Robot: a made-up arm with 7 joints.
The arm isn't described. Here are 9 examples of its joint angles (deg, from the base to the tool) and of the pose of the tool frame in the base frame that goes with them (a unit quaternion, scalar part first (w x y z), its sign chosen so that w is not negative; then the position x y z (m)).
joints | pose
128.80 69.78 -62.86 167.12 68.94 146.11 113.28 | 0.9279 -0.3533 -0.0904 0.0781 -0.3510 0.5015 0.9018
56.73 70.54 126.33 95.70 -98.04 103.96 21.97 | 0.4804 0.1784 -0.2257 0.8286 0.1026 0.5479 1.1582
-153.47 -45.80 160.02 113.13 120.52 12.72 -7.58 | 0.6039 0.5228 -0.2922 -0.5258 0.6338 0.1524 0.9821
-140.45 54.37 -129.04 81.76 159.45 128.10 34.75 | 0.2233 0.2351 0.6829 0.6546 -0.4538 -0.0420 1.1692
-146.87 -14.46 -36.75 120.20 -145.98 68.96 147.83 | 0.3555 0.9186 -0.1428 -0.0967 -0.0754 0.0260 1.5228
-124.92 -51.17 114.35 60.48 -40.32 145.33 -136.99 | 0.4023 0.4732 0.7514 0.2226 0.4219 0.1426 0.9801
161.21 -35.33 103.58 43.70 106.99 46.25 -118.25 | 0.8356 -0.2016 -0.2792 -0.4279 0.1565 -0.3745 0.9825
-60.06 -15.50 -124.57 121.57 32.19 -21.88 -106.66 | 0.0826 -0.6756 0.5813 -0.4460 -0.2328 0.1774 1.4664
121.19 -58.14 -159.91 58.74 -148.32 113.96 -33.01 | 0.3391 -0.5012 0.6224 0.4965 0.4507 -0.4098 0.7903
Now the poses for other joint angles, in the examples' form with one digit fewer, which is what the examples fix.
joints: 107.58 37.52 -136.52 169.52 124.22 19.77 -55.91
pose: 0.112 0.286 -0.858 0.411 -0.015 0.384 1.441
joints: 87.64 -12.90 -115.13 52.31 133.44 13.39 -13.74
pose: 0.227 0.452 -0.207 -0.837 0.268 -0.170 1.050
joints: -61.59 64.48 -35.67 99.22 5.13 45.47 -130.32
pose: 0.891 0.100 0.226 0.380 0.209 -0.686 0.769
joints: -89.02 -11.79 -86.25 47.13 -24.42 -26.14 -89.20
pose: 0.670 -0.477 0.378 -0.425 -0.301 -0.045 1.259
